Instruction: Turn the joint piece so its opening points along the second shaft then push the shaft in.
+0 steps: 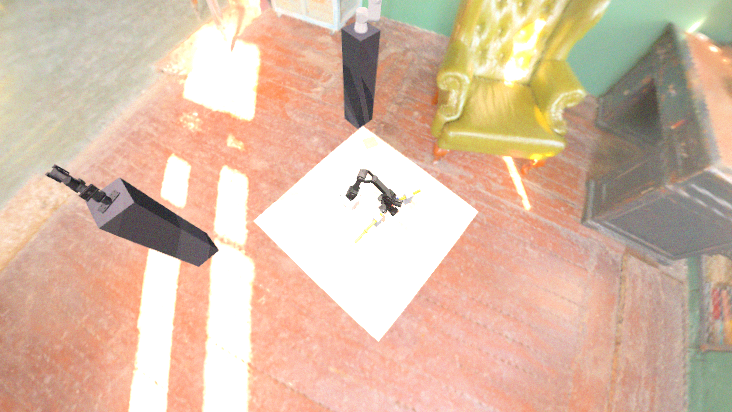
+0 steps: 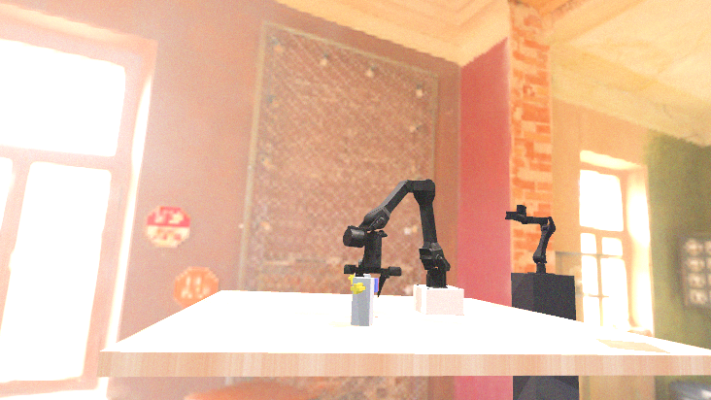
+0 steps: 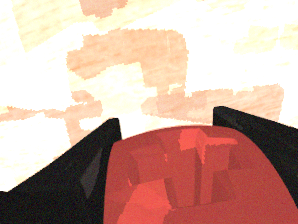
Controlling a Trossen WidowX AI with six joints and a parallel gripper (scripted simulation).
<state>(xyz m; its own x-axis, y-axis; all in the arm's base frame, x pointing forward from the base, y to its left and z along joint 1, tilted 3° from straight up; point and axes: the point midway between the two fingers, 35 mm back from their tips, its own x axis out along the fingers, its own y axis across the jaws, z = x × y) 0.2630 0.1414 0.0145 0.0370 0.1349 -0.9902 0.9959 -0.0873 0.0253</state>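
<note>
Right now my gripper tip is 40 mm below the red joint piece and 10 mm to the right of it.
</note>
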